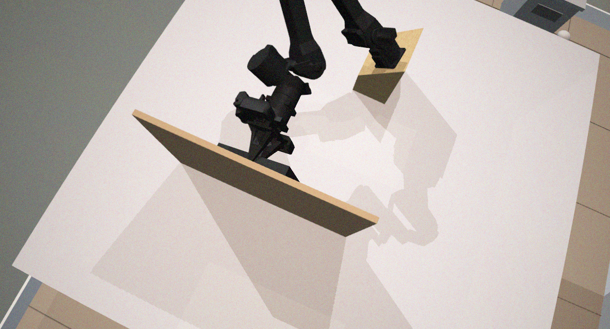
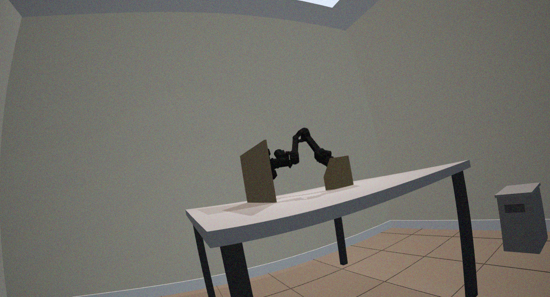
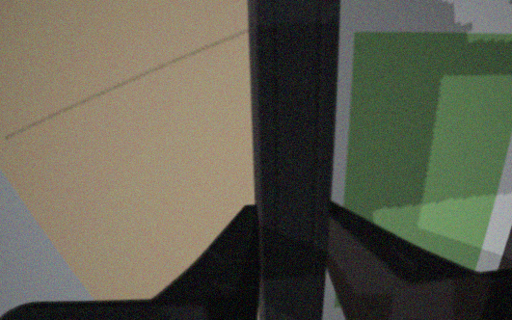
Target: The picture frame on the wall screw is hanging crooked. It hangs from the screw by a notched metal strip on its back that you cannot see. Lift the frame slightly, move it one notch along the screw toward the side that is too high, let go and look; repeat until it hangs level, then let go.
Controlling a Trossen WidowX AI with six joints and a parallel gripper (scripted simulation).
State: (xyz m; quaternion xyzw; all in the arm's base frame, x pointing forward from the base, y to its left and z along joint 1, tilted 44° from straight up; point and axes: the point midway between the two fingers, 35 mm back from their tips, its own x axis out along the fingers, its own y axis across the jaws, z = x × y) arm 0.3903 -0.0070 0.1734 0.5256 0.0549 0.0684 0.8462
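My gripper tip is 10 mm to the right of the black picture frame and 50 mm above it. From my gripper tip the other things lie so: wooden wall panel (10 mm ahead, 20 mm to the left, 60 mm below).
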